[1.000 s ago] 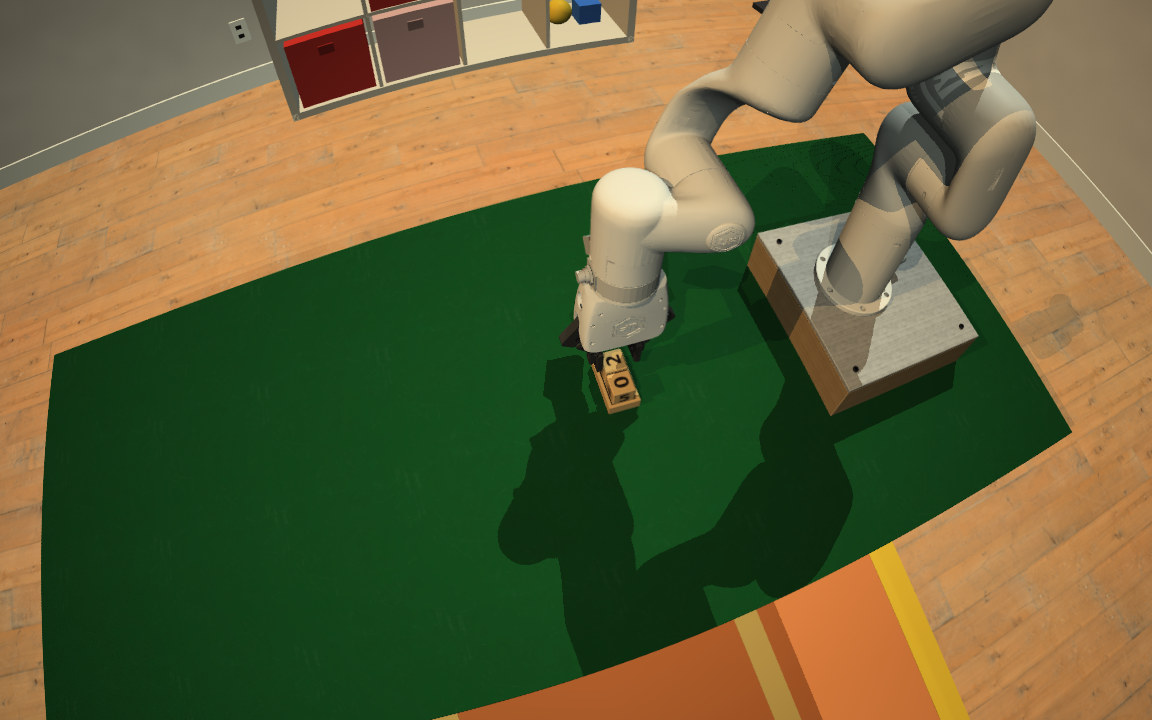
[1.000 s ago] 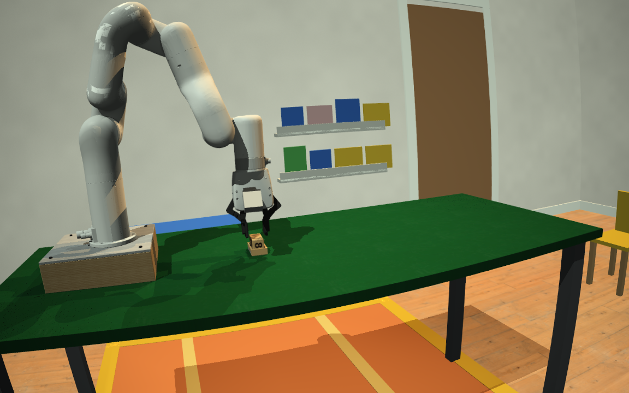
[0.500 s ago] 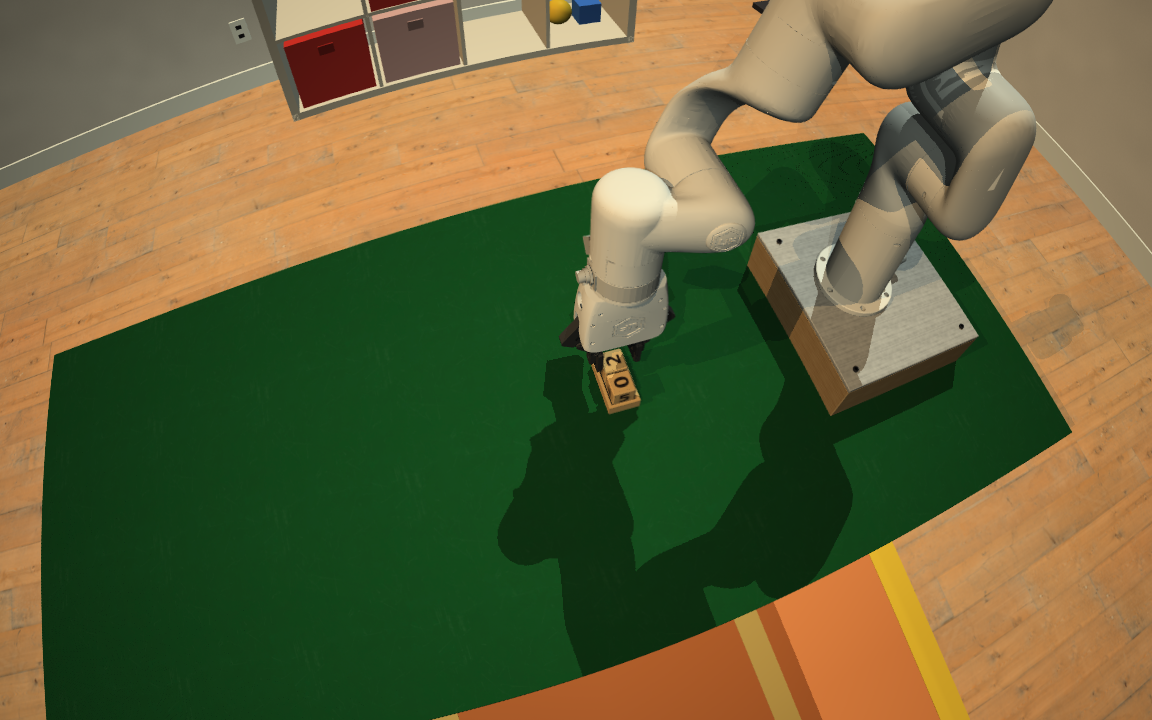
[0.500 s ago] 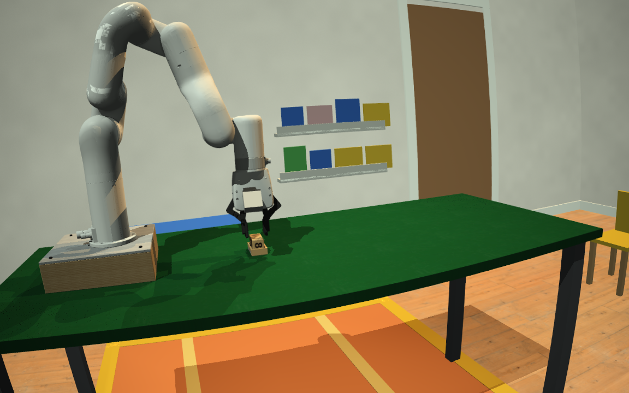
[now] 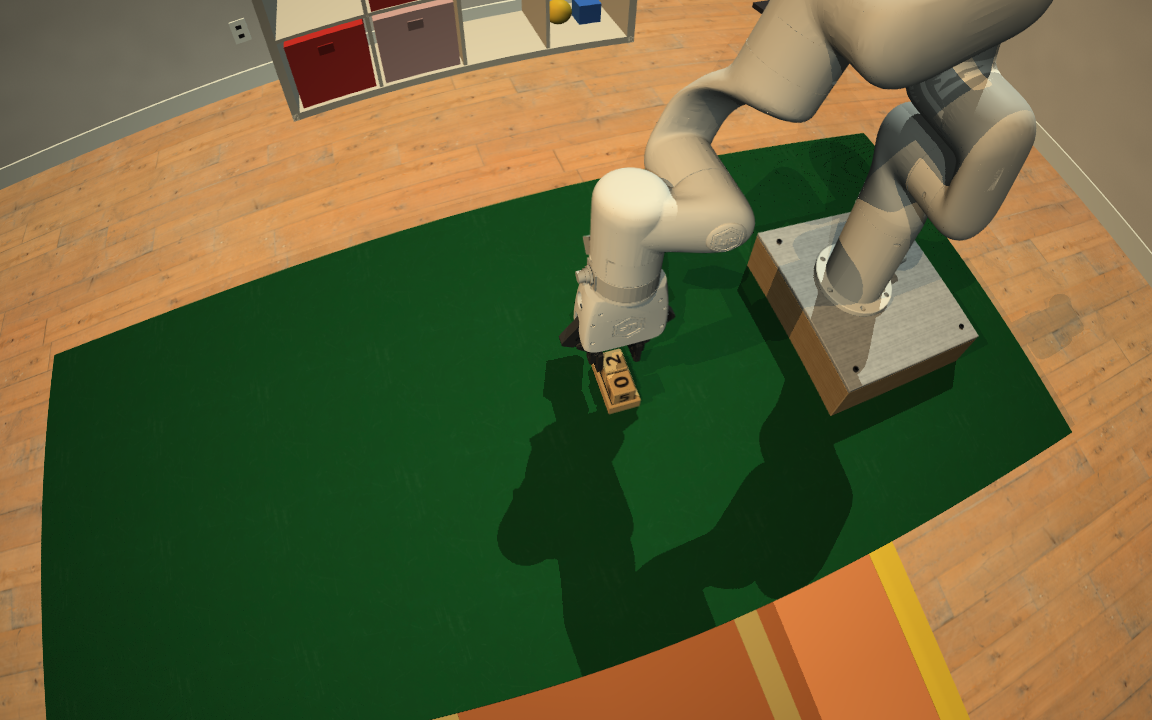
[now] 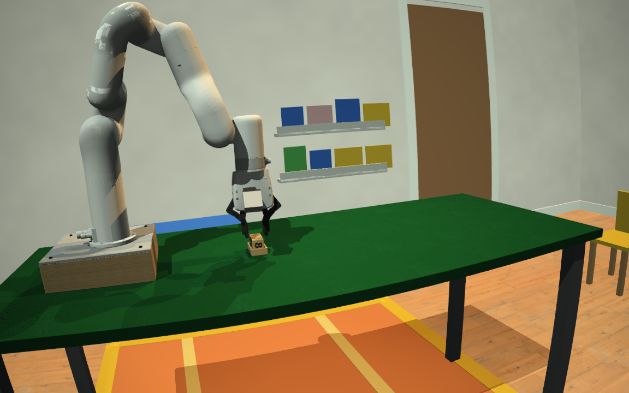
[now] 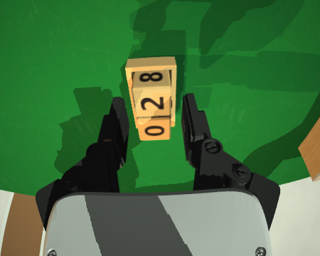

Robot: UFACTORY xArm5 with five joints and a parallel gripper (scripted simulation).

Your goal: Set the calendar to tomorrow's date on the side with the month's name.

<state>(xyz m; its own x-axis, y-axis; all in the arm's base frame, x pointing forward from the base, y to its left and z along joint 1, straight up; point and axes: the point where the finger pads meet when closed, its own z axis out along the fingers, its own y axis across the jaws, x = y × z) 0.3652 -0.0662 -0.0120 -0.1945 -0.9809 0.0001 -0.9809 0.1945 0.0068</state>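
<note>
Now: the wooden tray 60 mm below my hand and 20 mm to the left of it. The rest, counted from my hand: date cube: 40 mm below, 30 mm to the left, 10 mm ahead.
</note>
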